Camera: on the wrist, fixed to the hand. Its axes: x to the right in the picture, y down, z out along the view.
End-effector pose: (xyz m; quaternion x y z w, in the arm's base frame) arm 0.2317 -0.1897 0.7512 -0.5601 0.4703 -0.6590 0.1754
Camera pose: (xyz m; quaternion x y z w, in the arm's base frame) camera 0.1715 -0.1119 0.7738 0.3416 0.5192 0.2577 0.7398
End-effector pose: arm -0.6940 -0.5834 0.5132 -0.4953 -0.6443 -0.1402 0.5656
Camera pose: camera -0.6764 -0.6808 0.5330 -0.6590 0.3781 0.6491 0.0372
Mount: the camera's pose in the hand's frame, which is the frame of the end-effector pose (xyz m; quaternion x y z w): -0.0273 -0.0393 -0.0889 0.0109 -0.1761 0.9842 0.0128
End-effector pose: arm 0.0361 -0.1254 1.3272 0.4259 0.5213 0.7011 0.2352
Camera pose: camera -0.0289 -0.1801 1.2727 -0.6446 0.4463 -0.1598 0.5999
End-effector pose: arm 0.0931 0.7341 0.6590 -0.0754 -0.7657 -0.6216 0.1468
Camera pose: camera 0.1189 0.6408 0.6301 -0.8625 0.0318 0.1582 0.4797
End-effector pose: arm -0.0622 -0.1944 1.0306 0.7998 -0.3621 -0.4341 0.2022
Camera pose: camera 0.0185 -0.1472 1.0686 -0.4204 -0.8321 0.0565 0.3573
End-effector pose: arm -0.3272 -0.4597 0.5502 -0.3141 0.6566 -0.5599 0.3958
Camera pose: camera -0.3925 -0.4000 0.5988 0.5480 0.2418 0.4306 0.6752
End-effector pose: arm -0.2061 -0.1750 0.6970 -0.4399 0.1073 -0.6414 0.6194
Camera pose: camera -0.2998 -0.1787 0.6596 -0.0062 0.3183 0.6777 0.6629
